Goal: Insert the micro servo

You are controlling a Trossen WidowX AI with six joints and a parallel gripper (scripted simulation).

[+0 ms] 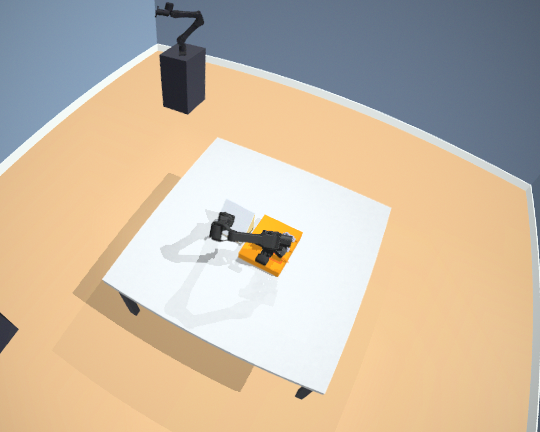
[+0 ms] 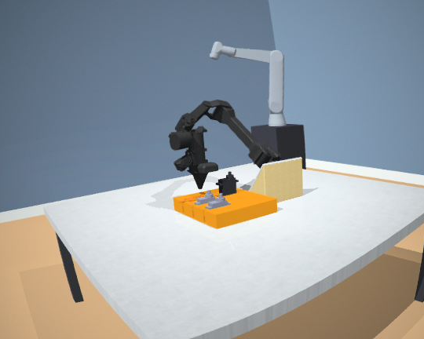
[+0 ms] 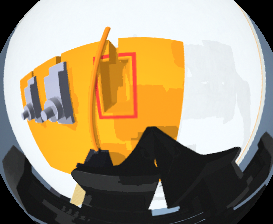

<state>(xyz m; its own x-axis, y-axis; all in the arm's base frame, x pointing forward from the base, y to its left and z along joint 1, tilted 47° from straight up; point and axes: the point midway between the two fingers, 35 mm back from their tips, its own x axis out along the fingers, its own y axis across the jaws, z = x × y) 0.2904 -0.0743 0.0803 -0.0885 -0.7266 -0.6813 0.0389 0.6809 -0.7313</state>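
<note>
My gripper tip is 7 cm past the orange deck, 11 cm to the right of it and 5 cm above it.
</note>
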